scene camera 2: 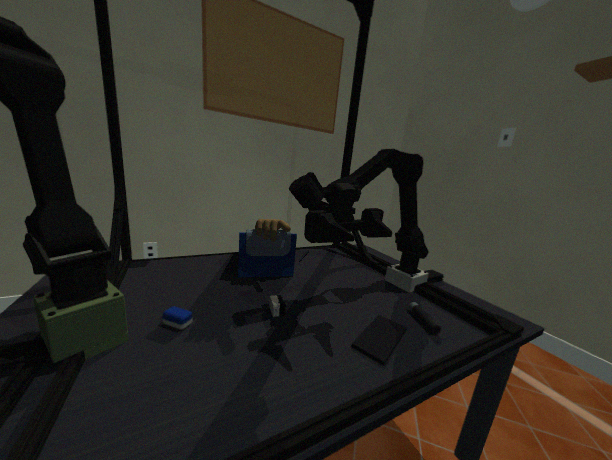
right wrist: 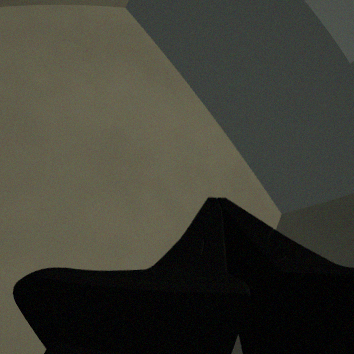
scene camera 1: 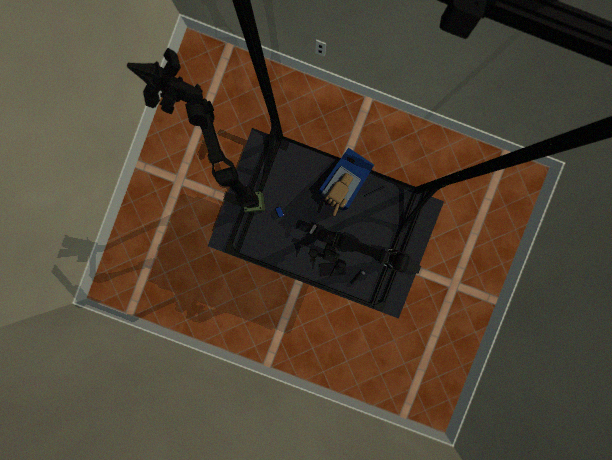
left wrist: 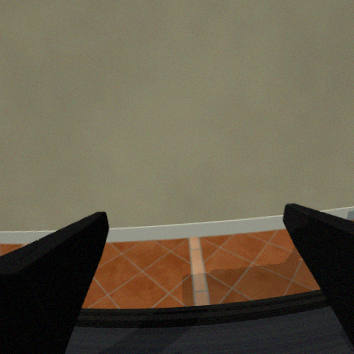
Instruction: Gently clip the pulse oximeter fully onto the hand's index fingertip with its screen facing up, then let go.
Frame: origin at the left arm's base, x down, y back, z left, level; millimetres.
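Seen in the pictures: left gripper, fingertip midpoint: (scene camera 2: 373,236) (scene camera 1: 320,274) (left wrist: 196,216); right gripper, fingertip midpoint: (right wrist: 214,205) (scene camera 1: 127,64); left arm's base at its link origin: (scene camera 2: 407,269) (scene camera 1: 394,259); right arm's base at its link origin: (scene camera 2: 79,295) (scene camera 1: 252,201).
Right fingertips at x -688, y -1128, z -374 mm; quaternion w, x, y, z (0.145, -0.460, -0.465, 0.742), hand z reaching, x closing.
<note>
Pixels of each thing's top centre, then the offset from my right fingertips to it.
- small white-and-black object at its top centre: (scene camera 2: 277,299) (scene camera 1: 314,230) dx +709, dy +639, dz +322 mm
- flat dark pad at its top centre: (scene camera 2: 381,334) (scene camera 1: 332,269) dx +733, dy +804, dz +522 mm
- dark cylinder at its top centre: (scene camera 2: 424,312) (scene camera 1: 358,278) dx +714, dy +961, dz +534 mm
A small two-layer clip-like block, blue above white (scene camera 1: 279,212) (scene camera 2: 177,318), lies flat on the table and looks like the pulse oximeter; its screen cannot be made out. The tan hand (scene camera 1: 341,188) (scene camera 2: 267,227) rests on a blue stand, its index finger (scene camera 1: 335,211) extended with a bare tip. My left gripper (scene camera 1: 327,263) (scene camera 2: 371,237) (left wrist: 196,216) is open and empty, above the table and well away from the block. My right gripper (scene camera 1: 129,65) (right wrist: 214,205) is shut and empty, out beyond the table at upper left in scene camera 1.
A small white-and-black object (scene camera 1: 313,229) (scene camera 2: 275,306) stands mid-table beneath the left arm. A flat dark pad (scene camera 2: 380,339) and a dark cylinder (scene camera 1: 357,276) (scene camera 2: 425,319) lie nearer the left arm's base. The blue stand (scene camera 1: 361,161) (scene camera 2: 266,267) is at the back. Black frame posts rise at the table edges.
</note>
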